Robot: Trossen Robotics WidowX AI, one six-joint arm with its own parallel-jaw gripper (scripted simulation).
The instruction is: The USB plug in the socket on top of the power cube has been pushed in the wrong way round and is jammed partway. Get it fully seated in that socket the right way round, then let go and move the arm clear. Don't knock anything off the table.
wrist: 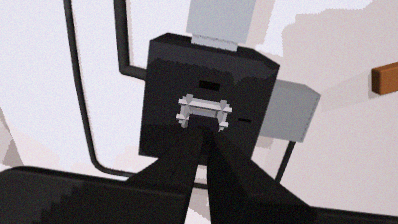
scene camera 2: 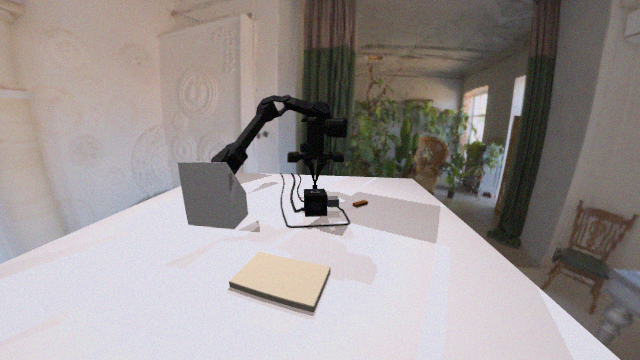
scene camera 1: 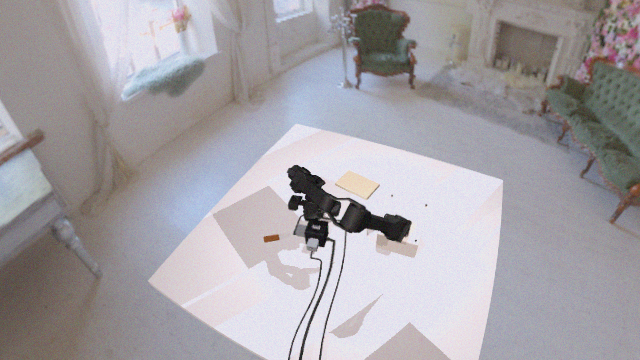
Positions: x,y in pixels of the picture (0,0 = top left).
Scene:
my gripper: holds a grey USB plug (wrist: 202,120)

